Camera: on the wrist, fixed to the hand. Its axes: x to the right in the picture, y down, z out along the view.
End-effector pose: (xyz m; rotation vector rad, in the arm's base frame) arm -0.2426 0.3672 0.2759 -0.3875 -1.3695 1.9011
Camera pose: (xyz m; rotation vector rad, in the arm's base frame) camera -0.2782 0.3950 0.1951 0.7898 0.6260 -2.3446
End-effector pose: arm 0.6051 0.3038 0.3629 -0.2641 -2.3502 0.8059
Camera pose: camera 0.5979 0.3942 0.3441 1.6952 1.7011 -1.6845
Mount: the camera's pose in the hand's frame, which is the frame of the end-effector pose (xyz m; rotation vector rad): 0.0298 0.0832 -0.0276 0.3127 -0.3464 1.4784
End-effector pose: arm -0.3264 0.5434 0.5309 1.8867 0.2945 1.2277
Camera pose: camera -0.3546 0.5241 0.6170 -2.2081 1.2189 -1.4589
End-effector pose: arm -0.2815 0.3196 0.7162 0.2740 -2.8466 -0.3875
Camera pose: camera -0.3147 0.3853 0.7723 -1.8328 -2.4929 0.3530
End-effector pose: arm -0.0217 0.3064 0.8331 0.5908 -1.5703 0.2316
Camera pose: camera -0.0389 0.3832 0.8819 -0.4535 -2.0586 1.5511
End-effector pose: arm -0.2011 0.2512 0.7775 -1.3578 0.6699 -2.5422
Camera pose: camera -0.2448 0.1754 0.7473 -0.6522 0.7272 -1.1219
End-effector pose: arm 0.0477 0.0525 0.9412 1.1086 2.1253 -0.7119
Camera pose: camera 0.0973 0.1286 0.9232 2.0592 0.5092 -0.3976
